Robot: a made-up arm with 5 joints.
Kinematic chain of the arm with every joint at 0, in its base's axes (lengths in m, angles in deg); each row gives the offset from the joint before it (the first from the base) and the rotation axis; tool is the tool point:
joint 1: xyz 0 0 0.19 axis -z
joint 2: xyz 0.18 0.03 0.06 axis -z
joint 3: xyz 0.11 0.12 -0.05 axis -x
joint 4: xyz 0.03 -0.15 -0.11 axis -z
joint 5: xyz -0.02 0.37 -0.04 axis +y
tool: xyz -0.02 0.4 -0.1
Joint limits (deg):
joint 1: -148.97..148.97
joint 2: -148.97..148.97
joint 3: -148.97..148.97
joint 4: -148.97..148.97
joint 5: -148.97..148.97
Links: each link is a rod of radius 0.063 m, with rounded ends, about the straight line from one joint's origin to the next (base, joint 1, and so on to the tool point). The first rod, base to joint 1, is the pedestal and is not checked.
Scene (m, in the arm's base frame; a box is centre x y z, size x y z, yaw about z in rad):
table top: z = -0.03
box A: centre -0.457 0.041 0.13 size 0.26 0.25 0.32 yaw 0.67
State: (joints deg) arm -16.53 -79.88 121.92 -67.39 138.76
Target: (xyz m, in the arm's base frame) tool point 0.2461 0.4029 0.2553
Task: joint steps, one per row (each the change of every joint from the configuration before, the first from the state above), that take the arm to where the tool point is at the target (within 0.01 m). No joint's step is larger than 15 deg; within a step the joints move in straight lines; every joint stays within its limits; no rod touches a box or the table.
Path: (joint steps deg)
1: 14.18 11.25 -6.94 -6.58 -0.42
2: 14.17 11.26 -6.94 -6.57 -0.43
3: 14.18 11.25 -6.94 -6.58 -0.42
4: 14.18 11.26 -6.95 -6.57 -0.43
5: 13.64 10.90 8.47 4.49 1.24
6: 13.63 10.90 8.47 4.48 1.24
7: 13.64 10.90 8.46 4.49 1.24
8: 13.64 10.90 8.47 4.48 1.24

